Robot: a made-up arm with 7 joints. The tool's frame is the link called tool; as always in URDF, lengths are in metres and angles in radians.
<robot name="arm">
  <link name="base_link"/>
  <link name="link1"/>
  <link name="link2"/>
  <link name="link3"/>
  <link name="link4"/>
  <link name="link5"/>
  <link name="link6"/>
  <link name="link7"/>
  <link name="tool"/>
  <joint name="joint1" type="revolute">
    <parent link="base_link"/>
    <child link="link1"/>
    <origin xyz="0 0.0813 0"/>
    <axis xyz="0 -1 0"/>
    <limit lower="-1.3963" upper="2"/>
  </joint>
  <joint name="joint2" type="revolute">
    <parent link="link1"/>
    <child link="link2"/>
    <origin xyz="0 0.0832 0"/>
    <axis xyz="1 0 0"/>
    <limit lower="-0.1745" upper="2"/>
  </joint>
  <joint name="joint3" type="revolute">
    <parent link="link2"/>
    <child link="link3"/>
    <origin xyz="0 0 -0.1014"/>
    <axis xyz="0 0 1"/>
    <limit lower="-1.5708" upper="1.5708"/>
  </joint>
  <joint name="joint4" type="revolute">
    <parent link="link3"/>
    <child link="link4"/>
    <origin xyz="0 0 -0.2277"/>
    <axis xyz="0 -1 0"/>
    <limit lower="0" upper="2.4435"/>
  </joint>
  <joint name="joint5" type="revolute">
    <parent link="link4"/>
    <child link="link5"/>
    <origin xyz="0 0 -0.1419"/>
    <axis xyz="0 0 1"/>
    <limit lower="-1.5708" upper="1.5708"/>
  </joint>
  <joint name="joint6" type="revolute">
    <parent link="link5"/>
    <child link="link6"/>
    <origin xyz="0 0 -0.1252"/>
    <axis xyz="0 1 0"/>
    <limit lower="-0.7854" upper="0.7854"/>
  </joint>
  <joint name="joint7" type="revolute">
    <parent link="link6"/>
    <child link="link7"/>
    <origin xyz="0 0 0"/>
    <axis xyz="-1 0 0"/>
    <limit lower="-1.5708" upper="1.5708"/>
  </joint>
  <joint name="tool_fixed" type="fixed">
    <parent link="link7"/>
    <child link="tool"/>
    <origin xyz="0 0 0"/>
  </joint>
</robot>
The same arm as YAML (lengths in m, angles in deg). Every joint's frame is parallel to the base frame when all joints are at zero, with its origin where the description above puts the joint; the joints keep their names.
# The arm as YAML. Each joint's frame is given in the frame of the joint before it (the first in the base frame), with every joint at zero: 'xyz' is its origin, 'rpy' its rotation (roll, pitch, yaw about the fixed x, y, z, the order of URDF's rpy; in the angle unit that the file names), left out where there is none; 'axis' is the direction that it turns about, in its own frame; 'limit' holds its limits. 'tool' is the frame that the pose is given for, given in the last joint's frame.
units:
  length: m
  angle: deg
joints:
  - name: joint1
    type: revolute
    origin:
      xyz: [0.0, 0.0813, 0.0]
    axis: [0.0, -1.0, 0.0]
    limit:
      lower: -80.0
      upper: 114.59
  - name: joint2
    type: revolute
    origin:
      xyz: [0.0, 0.0832, 0.0]
    axis: [1.0, 0.0, 0.0]
    limit:
      lower: -10.0
      upper: 114.59
  - name: joint3
    type: revolute
    origin:
      xyz: [0.0, 0.0, -0.1014]
    axis: [0.0, 0.0, 1.0]
    limit:
      lower: -90.0
      upper: 90.0
  - name: joint4
    type: revolute
    origin:
      xyz: [0.0, 0.0, -0.2277]
    axis: [0.0, -1.0, 0.0]
    limit:
      lower: 0.0
      upper: 140.0
  - name: joint5
    type: revolute
    origin:
      xyz: [0.0, 0.0, -0.1419]
    axis: [0.0, 0.0, 1.0]
    limit:
      lower: -90.0
      upper: 90.0
  - name: joint6
    type: revolute
    origin:
      xyz: [0.0, 0.0, -0.1252]
    axis: [0.0, 1.0, 0.0]
    limit:
      lower: -45.0
      upper: 45.0
  - name: joint7
    type: revolute
    origin:
      xyz: [0.0, 0.0, 0.0]
    axis: [-1.0, 0.0, 0.0]
    limit:
      lower: -90.0
      upper: 90.0
tool:
  origin:
    xyz: [0.0, 0.0, 0.0]

